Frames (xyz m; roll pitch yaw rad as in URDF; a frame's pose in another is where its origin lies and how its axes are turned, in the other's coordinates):
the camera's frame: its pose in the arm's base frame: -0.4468 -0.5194 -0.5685 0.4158 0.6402 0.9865
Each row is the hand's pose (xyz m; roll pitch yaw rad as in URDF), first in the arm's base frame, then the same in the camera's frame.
Working: the arm's base frame: its pose in the camera's frame: 0.2055 0.2693 0.8233 0.3075 -0.6923 -0.9586

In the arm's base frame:
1: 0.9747 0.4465 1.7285 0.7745 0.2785 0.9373
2: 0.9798 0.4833 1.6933 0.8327 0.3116 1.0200
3: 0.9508 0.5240 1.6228 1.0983 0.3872 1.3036
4: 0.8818 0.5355 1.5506 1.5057 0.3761 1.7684
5: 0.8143 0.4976 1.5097 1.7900 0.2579 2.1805
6: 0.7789 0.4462 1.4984 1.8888 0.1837 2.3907
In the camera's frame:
1: -0.0972 0.5304 2.8176 0.3622 -0.3492 0.1060
2: -0.0493 0.5418 2.8036 0.3773 -0.2859 0.1669
3: 0.0072 0.5659 2.7429 0.5084 -0.0872 0.3634
4: 0.0275 0.5941 2.6485 0.7552 0.1744 0.7071
5: -0.0032 0.5967 2.5666 1.0107 0.3638 1.0834
6: -0.0465 0.5790 2.5238 1.1500 0.4518 1.3009

